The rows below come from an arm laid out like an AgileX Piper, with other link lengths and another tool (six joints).
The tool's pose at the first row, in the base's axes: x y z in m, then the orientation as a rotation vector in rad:
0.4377, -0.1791, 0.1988, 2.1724, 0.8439, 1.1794
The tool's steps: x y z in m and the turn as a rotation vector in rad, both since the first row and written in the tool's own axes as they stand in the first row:
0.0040, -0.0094, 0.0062, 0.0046, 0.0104, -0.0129
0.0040, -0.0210, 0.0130, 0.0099, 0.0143, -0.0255
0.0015, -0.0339, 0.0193, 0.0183, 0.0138, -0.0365
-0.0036, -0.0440, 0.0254, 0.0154, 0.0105, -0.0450
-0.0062, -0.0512, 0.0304, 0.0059, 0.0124, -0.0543
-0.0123, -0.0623, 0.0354, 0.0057, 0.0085, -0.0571
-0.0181, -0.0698, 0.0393, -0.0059, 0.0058, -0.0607
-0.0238, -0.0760, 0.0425, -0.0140, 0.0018, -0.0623
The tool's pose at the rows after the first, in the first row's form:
0.4422, -0.1708, 0.1914, 2.1631, 0.8646, 1.1845
0.4449, -0.1641, 0.1801, 2.1572, 0.8827, 1.1820
0.4458, -0.1582, 0.1668, 2.1566, 0.8998, 1.1744
0.4461, -0.1561, 0.1542, 2.1499, 0.9044, 1.1669
0.4473, -0.1539, 0.1454, 2.1353, 0.9070, 1.1663
0.4460, -0.1517, 0.1320, 2.1349, 0.9079, 1.1603
0.4449, -0.1515, 0.1218, 2.1244, 0.9013, 1.1575
0.4435, -0.1519, 0.1129, 2.1187, 0.8949, 1.1535

